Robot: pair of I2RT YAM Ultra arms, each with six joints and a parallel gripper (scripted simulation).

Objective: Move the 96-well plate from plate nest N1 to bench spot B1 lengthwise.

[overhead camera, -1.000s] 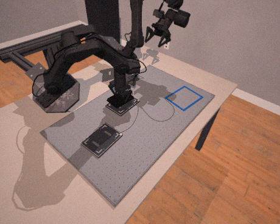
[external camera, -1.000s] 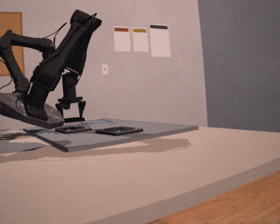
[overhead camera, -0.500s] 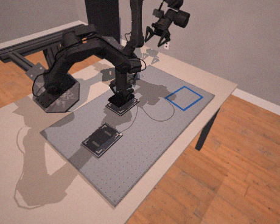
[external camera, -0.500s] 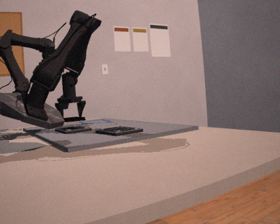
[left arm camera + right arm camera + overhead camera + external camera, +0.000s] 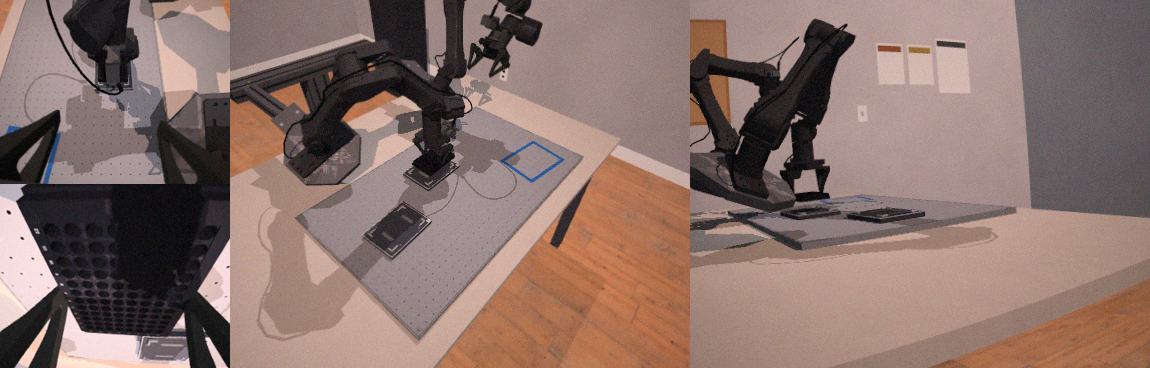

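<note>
The black 96-well plate is 230 mm to the right of my left hand and 240 mm below it. Round my left hand: dark nest 100 mm ahead, 490 mm to the right, 290 mm below.
</note>
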